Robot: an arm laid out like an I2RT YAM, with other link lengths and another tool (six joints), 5 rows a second.
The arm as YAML. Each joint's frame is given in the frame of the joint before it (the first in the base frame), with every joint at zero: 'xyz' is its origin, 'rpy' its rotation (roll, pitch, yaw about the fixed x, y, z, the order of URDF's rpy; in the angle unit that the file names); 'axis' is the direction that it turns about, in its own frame. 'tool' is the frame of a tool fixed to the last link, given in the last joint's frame.
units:
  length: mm
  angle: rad
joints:
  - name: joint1
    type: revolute
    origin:
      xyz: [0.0, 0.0, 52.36]
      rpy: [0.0, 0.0, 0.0]
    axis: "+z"
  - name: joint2
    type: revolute
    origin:
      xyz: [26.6, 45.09, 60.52]
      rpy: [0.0, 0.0, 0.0]
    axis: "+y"
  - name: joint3
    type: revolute
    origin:
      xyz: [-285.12, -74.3, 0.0]
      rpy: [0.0, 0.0, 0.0]
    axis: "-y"
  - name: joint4
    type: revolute
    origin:
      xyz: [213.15, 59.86, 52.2]
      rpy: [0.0, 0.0, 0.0]
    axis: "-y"
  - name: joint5
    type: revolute
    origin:
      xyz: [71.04, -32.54, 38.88]
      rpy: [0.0, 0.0, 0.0]
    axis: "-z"
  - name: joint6
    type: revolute
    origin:
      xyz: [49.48, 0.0, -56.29]
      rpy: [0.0, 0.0, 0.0]
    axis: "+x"
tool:
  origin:
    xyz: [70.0, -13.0, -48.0]
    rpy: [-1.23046, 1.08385, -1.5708]
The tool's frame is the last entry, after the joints.
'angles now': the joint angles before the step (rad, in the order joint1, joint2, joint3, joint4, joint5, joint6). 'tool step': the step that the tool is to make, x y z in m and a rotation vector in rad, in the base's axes. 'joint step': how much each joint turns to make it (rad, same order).
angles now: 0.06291, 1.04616, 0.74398, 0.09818, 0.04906, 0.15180
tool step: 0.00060, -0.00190, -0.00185, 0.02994, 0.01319, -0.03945
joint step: -0.00003, 0.00921, 0.00614, -0.01072, 0.03212, 0.03836
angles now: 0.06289, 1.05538, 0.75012, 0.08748, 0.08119, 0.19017
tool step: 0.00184, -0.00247, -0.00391, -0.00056, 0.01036, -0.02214
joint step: -0.00155, 0.01379, -0.00463, 0.00761, 0.02006, 0.00466
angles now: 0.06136, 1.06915, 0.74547, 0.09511, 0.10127, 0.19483
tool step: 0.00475, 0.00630, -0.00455, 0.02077, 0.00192, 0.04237
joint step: 0.00000, 0.02145, -0.01065, 0.03062, -0.04600, 0.01070
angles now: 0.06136, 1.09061, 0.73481, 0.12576, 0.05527, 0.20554
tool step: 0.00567, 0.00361, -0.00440, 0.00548, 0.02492, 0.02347
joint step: 0.00151, 0.03530, 0.01374, -0.00305, -0.02300, 0.00154
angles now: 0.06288, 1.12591, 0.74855, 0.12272, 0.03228, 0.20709
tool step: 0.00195, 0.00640, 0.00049, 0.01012, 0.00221, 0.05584
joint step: -0.00154, 0.00924, 0.00770, -0.00002, -0.05811, -0.00459
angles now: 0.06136, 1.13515, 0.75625, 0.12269, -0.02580, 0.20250
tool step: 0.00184, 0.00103, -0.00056, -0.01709, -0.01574, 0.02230
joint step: 0.00001, 0.00304, -0.01230, 0.02922, -0.01715, -0.02298
